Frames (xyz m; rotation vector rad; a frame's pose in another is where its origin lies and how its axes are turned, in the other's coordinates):
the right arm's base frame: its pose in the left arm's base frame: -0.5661 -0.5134 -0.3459 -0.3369 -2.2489 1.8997
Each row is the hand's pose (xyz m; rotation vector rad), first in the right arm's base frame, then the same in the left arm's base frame.
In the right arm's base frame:
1: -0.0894 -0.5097 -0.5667 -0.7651 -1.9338 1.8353
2: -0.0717 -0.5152 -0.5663 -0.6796 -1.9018 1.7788
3: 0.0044 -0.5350 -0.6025 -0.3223 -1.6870 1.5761
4: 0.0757 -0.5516 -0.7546 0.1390 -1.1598 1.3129
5: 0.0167 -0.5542 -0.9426 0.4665 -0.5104 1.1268
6: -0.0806 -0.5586 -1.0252 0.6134 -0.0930 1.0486
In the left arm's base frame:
1: -0.3513 -0.0841 0.2529 0.2014 0.6083 -0.0965
2: -0.3687 -0.0804 0.2581 0.1927 0.6417 -0.1876
3: -0.4327 -0.0276 0.2829 0.2106 0.7674 -0.5971
4: -0.4595 0.1339 0.3242 0.3966 0.9484 -1.2588
5: -0.3506 0.2944 0.3591 0.7883 1.0541 -1.8594
6: -0.2345 0.3440 0.3783 1.1254 1.0503 -2.1610

